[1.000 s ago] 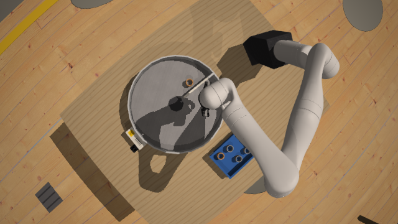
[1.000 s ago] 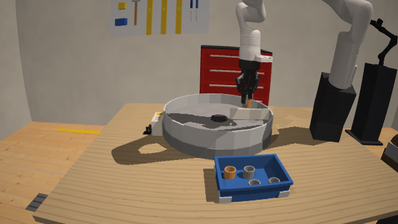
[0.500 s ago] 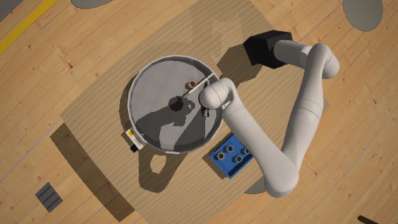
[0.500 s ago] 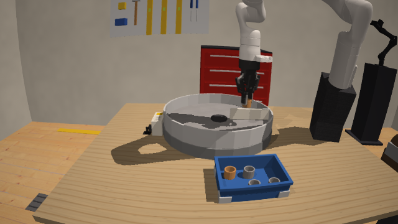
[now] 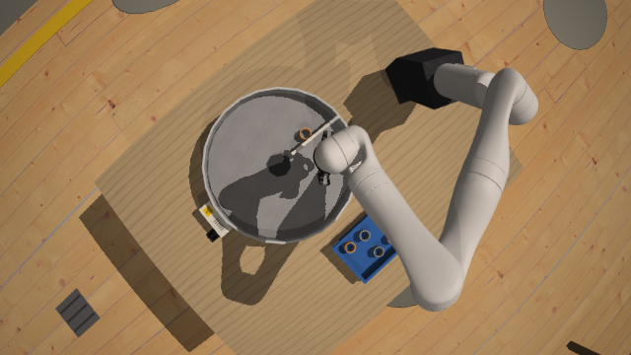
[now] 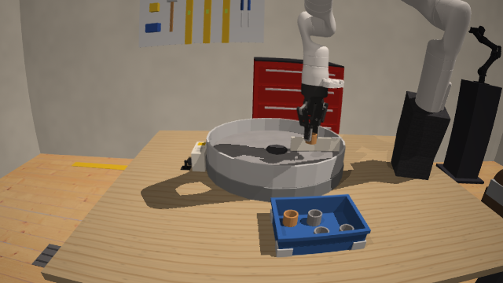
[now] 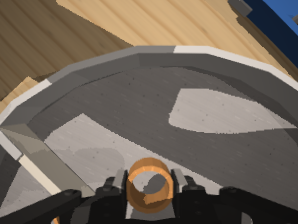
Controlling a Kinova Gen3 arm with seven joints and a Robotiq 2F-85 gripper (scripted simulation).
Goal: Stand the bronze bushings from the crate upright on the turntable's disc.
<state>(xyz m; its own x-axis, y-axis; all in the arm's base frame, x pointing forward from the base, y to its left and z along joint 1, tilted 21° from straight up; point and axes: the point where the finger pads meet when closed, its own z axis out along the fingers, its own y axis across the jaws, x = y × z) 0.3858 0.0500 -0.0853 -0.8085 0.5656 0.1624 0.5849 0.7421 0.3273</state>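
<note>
The grey turntable disc is 10 cm ahead of my hand, 5 cm to the right of it and 8 cm below it. From my hand the other things lie so: blue crate (1 cm behind, 28 cm to the left, 11 cm below).
</note>
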